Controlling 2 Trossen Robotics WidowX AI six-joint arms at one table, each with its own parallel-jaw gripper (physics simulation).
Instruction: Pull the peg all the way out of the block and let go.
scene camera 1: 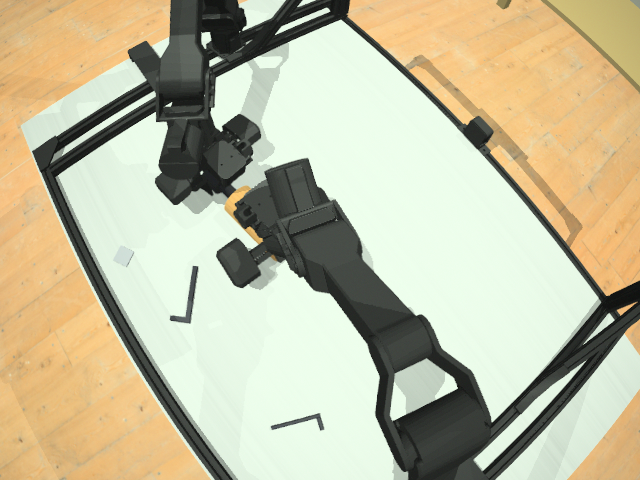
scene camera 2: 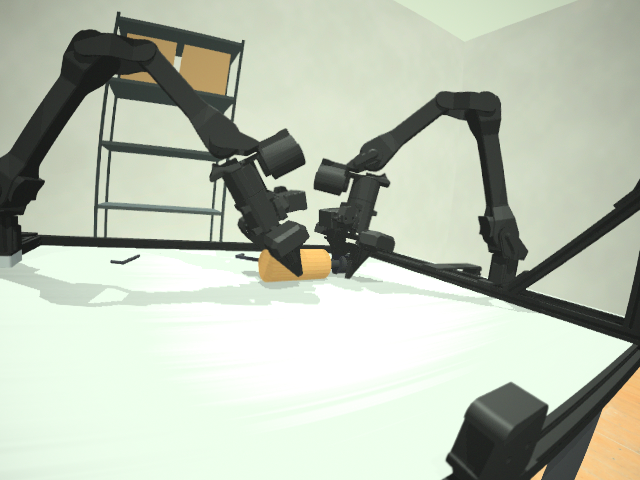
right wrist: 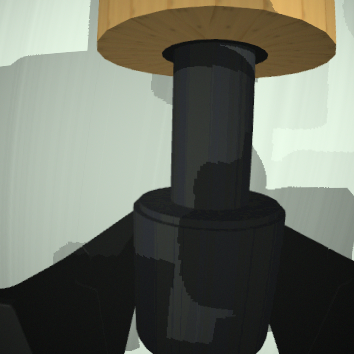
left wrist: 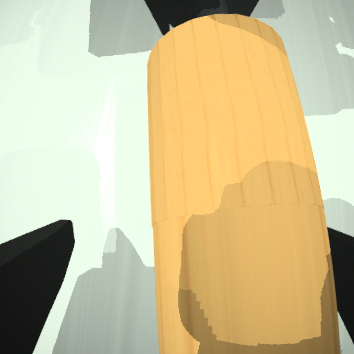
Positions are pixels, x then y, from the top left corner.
Labels:
my right gripper: grips a black peg (right wrist: 206,249)

